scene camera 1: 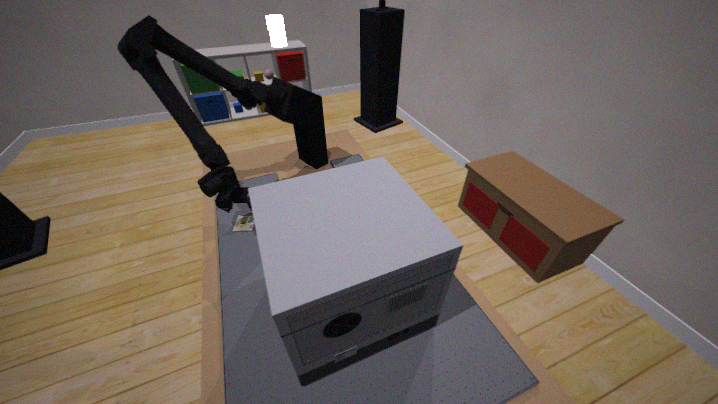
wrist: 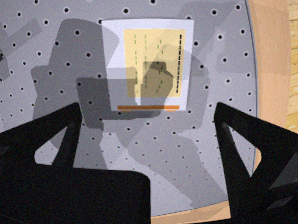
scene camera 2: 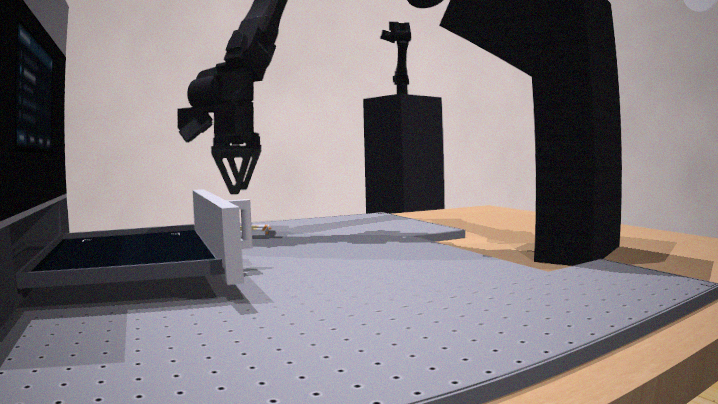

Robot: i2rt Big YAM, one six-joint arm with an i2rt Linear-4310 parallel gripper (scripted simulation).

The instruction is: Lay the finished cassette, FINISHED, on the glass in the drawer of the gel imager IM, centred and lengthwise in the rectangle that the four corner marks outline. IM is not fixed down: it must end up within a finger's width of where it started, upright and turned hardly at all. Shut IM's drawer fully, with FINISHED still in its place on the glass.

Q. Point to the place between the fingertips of my gripper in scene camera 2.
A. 239, 192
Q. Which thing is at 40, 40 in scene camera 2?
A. A gel imager.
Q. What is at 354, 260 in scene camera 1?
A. A gel imager.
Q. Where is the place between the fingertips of my gripper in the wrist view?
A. At 147, 109
